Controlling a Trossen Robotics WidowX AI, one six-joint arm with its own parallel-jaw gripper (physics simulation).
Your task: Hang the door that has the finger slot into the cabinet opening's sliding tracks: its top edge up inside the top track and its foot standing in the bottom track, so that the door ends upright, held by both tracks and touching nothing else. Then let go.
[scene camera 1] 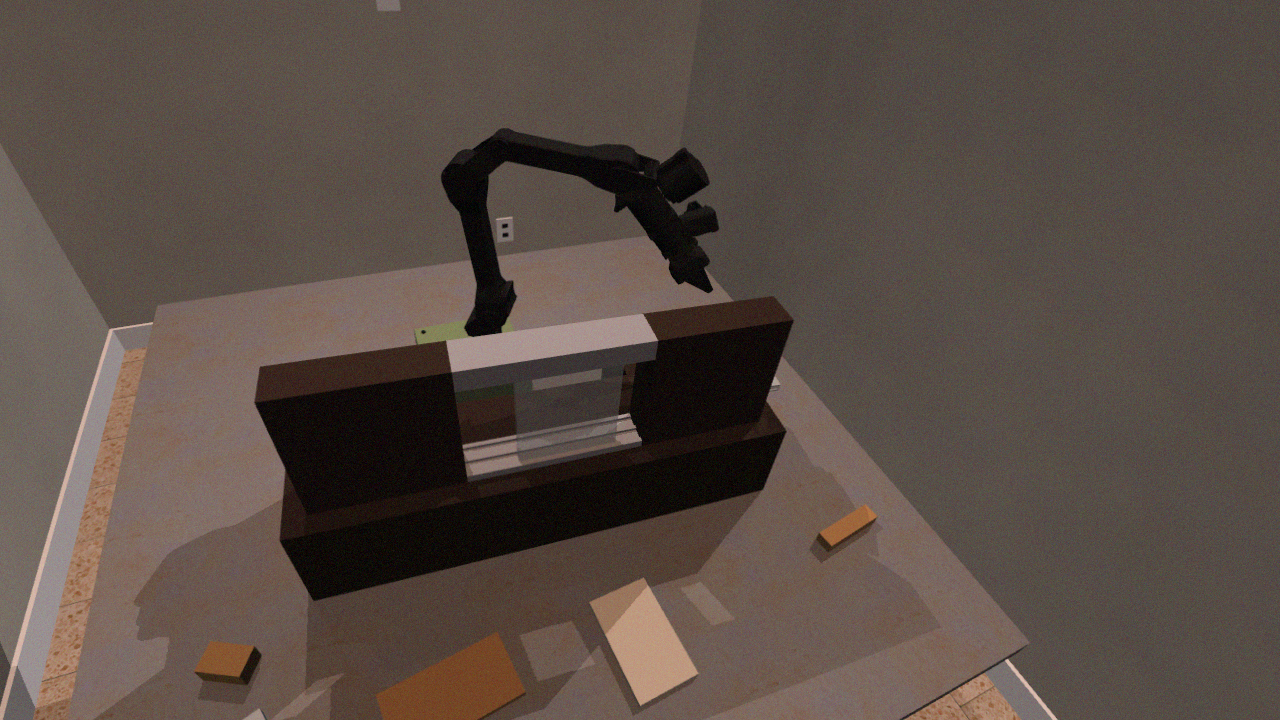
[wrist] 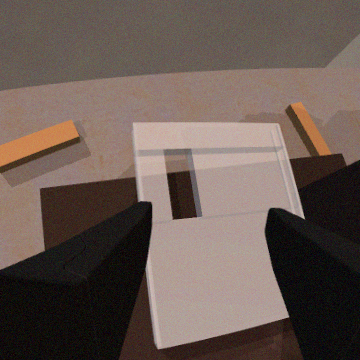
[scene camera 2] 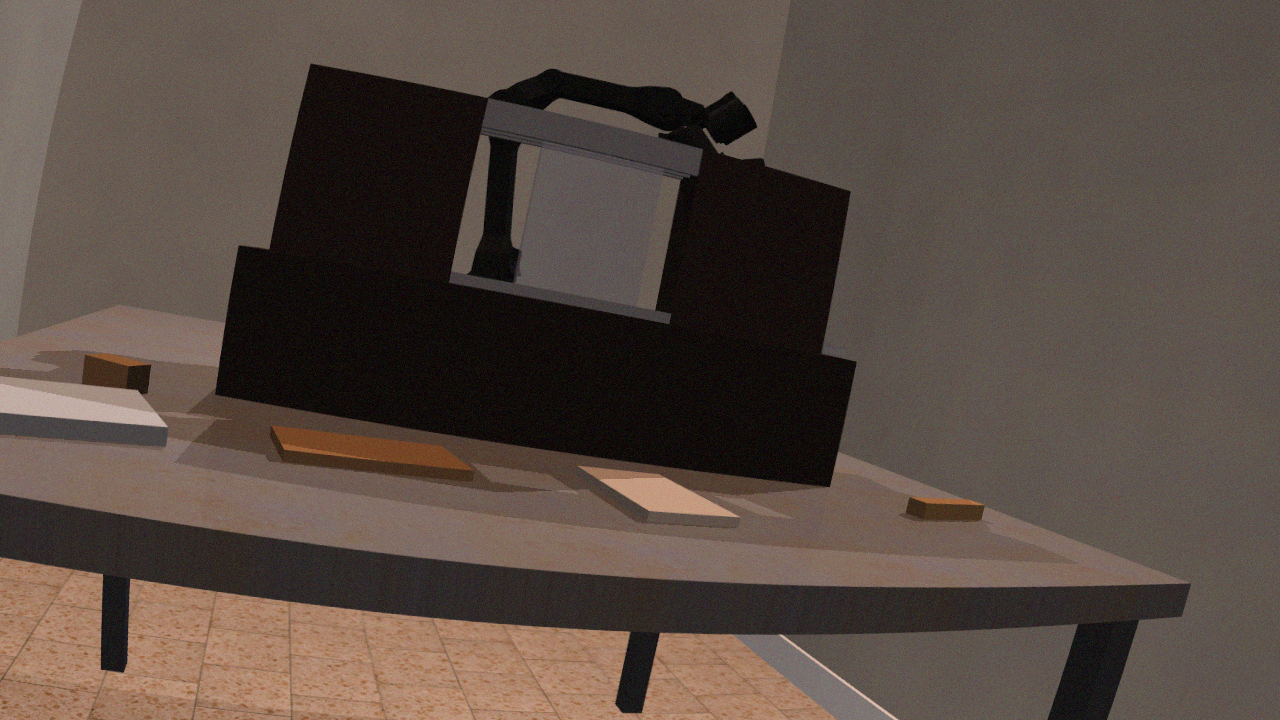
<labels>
cream panel: scene camera 1; scene camera 2; not seen in the wrist view (out of frame)
same spot on dark brown cabinet: [scene camera 1: 351, 429] = [scene camera 2: 369, 133]
same spot on cream panel: [scene camera 1: 653, 661] = [scene camera 2: 671, 501]
</labels>
